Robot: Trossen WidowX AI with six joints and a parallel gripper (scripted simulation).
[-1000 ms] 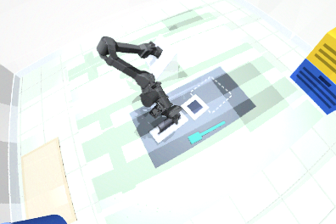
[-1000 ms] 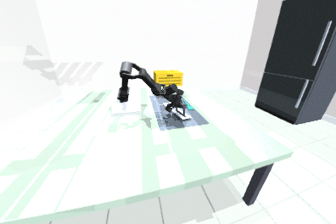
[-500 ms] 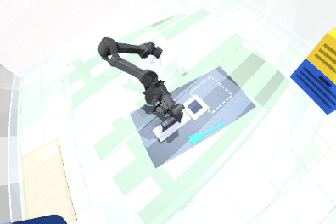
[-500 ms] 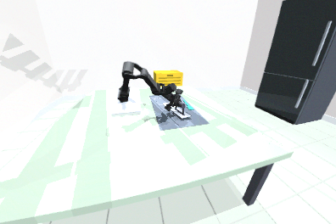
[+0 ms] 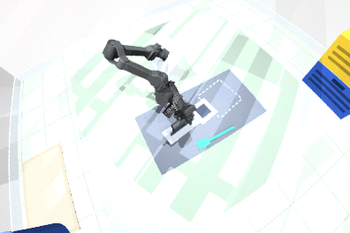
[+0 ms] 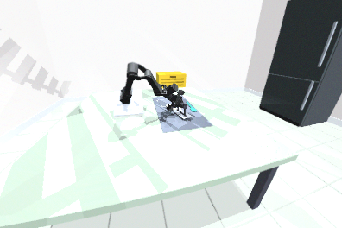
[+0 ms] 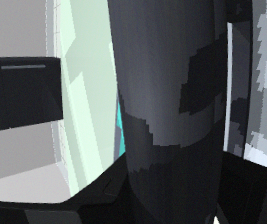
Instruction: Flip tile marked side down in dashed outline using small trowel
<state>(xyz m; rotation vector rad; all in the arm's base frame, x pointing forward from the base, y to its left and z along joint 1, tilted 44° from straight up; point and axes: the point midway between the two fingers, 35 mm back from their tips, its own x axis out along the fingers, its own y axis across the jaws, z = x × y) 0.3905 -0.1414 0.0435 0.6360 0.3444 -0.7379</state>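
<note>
Right now the white tile is 11 cm to the left of my gripper tip, 5 cm below it and 3 cm behind it. From my gripper tip the other things lie so: mat 9 cm to the left, 8 cm below, 2 cm behind; then teal trowel 11 cm ahead, 6 cm to the left, 5 cm below.
</note>
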